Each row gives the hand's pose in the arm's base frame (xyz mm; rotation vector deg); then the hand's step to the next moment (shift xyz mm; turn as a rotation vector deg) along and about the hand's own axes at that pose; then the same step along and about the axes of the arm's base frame.
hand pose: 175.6 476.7 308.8 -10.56 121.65 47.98
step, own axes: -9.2 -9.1 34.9 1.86 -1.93 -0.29
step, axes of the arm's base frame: 32.2 13.4 -12.9 -0.62 -1.38 -2.23
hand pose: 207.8 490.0 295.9 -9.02 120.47 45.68
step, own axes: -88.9 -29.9 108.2 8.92 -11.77 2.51
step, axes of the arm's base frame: 140.7 25.6 7.2 0.63 -6.29 -13.58
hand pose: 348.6 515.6 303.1 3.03 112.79 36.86
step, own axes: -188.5 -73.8 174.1 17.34 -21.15 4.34
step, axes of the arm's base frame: 254.9 -49.2 62.3 0.36 -10.97 -25.43
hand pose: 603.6 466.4 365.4 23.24 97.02 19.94
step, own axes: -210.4 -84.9 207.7 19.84 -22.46 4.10
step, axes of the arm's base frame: 228.7 -170.9 114.4 -0.32 -11.00 -28.18
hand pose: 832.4 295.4 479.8 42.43 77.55 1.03
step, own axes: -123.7 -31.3 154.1 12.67 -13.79 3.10
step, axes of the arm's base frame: 92.4 -148.8 96.8 0.44 -6.82 -17.71
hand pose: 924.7 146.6 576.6 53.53 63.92 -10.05
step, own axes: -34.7 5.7 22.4 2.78 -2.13 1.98
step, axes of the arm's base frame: 2.3 -23.4 34.4 1.49 -1.87 -3.24
